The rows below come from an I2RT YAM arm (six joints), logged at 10 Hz.
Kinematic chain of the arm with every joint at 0, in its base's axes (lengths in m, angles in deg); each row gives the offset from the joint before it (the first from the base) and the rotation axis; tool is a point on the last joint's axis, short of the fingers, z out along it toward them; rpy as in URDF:
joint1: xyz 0 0 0.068 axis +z
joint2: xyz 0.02 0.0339 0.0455 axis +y
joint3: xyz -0.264 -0.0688 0 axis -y
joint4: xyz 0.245 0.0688 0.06 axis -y
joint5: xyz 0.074 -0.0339 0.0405 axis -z
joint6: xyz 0.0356 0 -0.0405 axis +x
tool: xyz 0 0 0 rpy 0 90 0
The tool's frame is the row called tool.
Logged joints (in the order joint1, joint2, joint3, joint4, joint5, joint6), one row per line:
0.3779, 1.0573, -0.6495, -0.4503, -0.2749, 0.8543
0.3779, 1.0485, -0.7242, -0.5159, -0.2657, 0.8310
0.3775, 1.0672, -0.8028, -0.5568, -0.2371, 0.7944
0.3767, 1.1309, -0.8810, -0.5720, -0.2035, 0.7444
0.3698, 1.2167, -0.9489, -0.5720, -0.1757, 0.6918
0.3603, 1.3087, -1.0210, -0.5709, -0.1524, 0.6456
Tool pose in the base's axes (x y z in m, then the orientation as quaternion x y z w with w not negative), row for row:
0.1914, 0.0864, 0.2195, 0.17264, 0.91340, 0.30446, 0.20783
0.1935, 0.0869, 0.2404, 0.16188, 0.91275, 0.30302, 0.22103
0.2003, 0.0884, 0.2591, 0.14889, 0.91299, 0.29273, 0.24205
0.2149, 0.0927, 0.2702, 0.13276, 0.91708, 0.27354, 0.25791
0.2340, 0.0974, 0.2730, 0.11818, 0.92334, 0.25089, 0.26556
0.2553, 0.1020, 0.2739, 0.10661, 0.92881, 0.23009, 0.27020
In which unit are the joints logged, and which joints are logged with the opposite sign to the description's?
The joints are logged in radians. Opposite sign: joint3.
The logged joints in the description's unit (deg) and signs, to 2 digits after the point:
21.65, 60.58, 37.21, -25.80, -15.75, 48.95
21.65, 60.07, 41.49, -29.56, -15.22, 47.61
21.63, 61.15, 46.00, -31.90, -13.58, 45.52
21.58, 64.80, 50.48, -32.77, -11.66, 42.65
21.19, 69.71, 54.37, -32.77, -10.07, 39.64
20.64, 74.98, 58.50, -32.71, -8.73, 36.99

